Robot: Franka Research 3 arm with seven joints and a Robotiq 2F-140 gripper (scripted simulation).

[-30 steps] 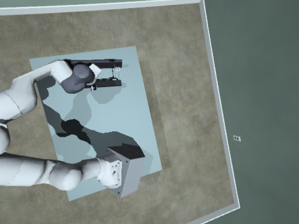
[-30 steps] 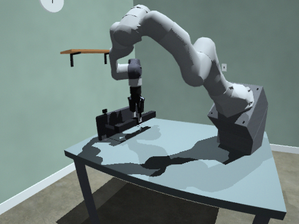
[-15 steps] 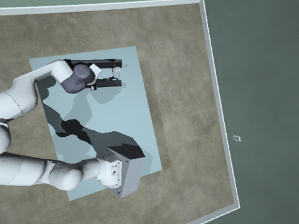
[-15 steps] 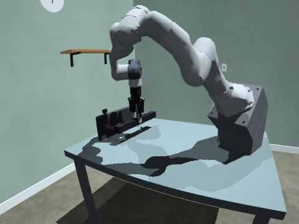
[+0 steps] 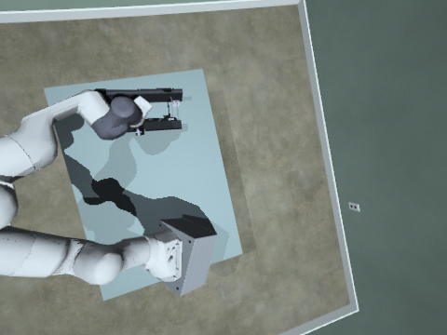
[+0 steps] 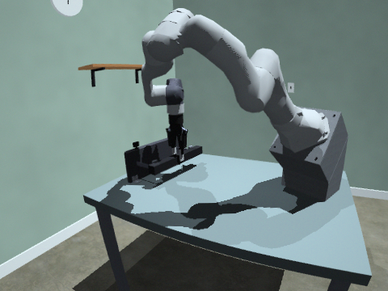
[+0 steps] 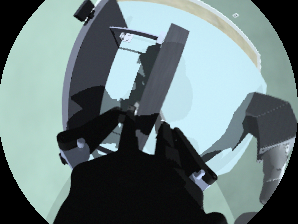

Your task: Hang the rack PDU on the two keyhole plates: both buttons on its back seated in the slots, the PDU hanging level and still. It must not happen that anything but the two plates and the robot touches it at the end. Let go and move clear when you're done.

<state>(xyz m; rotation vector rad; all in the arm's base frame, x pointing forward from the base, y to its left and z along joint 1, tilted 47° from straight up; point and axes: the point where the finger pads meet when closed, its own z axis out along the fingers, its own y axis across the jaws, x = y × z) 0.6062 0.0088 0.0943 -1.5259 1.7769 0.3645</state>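
Right now my hand is 20 mm short of the rack PDU and 30 mm above it. The rest, counted from my hand: dark mounting panel: 160 mm ahead, 40 mm below.
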